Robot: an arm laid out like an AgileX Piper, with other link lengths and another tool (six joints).
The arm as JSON. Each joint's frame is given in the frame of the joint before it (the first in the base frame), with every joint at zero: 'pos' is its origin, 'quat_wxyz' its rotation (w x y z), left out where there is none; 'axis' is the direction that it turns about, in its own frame. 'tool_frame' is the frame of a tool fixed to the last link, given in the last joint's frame.
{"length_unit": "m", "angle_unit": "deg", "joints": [
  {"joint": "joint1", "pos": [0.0, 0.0, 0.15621], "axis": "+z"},
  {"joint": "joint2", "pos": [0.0, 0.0, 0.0], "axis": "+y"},
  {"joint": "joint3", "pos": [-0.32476, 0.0, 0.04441], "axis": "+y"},
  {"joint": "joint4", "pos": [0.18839, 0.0, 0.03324], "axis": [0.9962, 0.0, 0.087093]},
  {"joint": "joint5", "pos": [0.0, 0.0, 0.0], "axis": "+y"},
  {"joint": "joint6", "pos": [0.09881, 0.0, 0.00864], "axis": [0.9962, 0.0, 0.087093]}
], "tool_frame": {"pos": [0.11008, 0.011, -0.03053], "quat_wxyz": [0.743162, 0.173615, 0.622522, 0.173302]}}
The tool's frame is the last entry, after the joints.
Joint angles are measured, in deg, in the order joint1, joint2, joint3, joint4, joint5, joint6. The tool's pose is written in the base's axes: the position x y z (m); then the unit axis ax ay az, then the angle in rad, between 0 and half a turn. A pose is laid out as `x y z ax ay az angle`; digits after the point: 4 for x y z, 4 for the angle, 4 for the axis.
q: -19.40 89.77 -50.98 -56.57 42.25 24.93
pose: 0.2032 -0.1993 0.2232 0.2630 0.9051 -0.3340 2.6438
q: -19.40 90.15 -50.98 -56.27 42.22 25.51
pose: 0.2037 -0.1984 0.2207 0.2688 0.9045 -0.3310 2.6473
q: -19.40 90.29 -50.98 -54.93 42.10 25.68
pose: 0.2038 -0.1952 0.2177 0.2788 0.9046 -0.3224 2.6506
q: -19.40 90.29 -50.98 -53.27 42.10 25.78
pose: 0.2032 -0.1914 0.2149 0.2909 0.9042 -0.3128 2.6545
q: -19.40 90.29 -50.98 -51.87 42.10 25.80
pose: 0.2027 -0.1881 0.2126 0.3005 0.9038 -0.3048 2.6582
